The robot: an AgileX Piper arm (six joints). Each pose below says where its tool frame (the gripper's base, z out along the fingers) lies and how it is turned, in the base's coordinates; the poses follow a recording.
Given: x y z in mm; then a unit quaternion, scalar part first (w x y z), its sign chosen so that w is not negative.
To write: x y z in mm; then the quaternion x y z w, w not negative. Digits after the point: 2 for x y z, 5 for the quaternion.
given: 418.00 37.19 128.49 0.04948 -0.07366 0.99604 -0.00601
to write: 418.00 37.19 128.49 -0.07366 0.99604 -0.00601 0.04948
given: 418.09 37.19 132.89 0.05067 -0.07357 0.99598 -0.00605
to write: 418.09 37.19 132.89 -0.07357 0.99598 -0.00605 0.05067
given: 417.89 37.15 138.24 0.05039 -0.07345 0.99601 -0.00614
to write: 417.89 37.15 138.24 -0.07345 0.99601 -0.00614 0.05039
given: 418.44 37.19 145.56 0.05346 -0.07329 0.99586 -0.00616
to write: 418.44 37.19 145.56 -0.07329 0.99586 -0.00616 0.05346
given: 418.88 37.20 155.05 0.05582 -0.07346 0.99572 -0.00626
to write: 418.88 37.20 155.05 -0.07346 0.99572 -0.00626 0.05582
